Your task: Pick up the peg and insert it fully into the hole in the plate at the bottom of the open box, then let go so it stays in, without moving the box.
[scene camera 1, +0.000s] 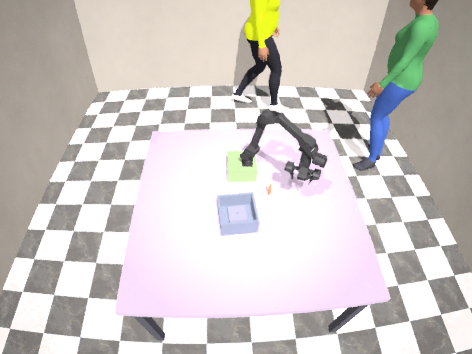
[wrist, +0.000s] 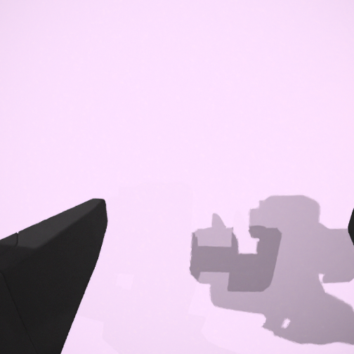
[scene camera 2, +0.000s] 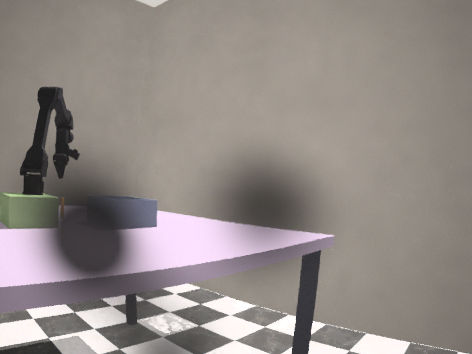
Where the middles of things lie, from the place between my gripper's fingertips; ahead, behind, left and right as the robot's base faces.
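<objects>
My gripper's 10 cm above the blue-grey box (scene camera 2: pixel 116 212), and it's also 33 cm to the left of the box and 14 cm short of it.
</objects>
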